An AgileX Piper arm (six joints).
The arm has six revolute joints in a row. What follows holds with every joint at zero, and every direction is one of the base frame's. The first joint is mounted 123 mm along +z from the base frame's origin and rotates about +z. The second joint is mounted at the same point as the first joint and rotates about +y. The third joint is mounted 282.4 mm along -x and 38.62 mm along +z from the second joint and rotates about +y. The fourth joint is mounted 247.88 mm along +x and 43.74 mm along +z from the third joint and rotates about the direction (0.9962, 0, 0.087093). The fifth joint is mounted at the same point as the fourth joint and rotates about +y. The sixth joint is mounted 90.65 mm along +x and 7.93 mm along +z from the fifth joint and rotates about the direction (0.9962, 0, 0.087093). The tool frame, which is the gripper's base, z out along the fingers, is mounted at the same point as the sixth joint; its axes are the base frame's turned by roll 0, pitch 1.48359 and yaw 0 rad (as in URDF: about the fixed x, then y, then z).
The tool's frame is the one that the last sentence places.
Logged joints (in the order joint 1, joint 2, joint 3, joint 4, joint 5, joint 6), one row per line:
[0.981 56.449 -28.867 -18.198 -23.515 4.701]
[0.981 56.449 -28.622 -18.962 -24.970 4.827]
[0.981 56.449 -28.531 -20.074 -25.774 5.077]
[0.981 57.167 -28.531 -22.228 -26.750 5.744]
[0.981 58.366 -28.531 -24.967 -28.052 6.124]
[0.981 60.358 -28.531 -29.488 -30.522 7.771]
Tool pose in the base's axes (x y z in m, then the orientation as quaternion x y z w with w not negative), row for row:
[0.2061 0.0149 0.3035 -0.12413 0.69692 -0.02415 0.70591]
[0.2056 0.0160 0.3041 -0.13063 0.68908 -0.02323 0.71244]
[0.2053 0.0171 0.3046 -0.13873 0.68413 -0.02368 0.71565]
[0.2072 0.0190 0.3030 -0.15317 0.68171 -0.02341 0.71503]
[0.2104 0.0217 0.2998 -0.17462 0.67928 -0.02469 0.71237]
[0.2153 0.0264 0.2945 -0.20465 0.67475 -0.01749 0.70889]
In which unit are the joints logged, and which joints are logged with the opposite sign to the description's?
The joints are logged in degrees. Opposite sign: none.
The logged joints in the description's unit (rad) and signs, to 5 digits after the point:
[0.01712 0.98522 -0.50382 -0.31762 -0.41041 0.08205]
[0.01712 0.98522 -0.49955 -0.33095 -0.43581 0.08425]
[0.01712 0.98522 -0.49796 -0.35036 -0.44984 0.08861]
[0.01712 0.99775 -0.49796 -0.38795 -0.46688 0.10025]
[0.01712 1.01868 -0.49796 -0.43576 -0.48960 0.10688]
[0.01712 1.05345 -0.49796 -0.51466 -0.53271 0.13563]

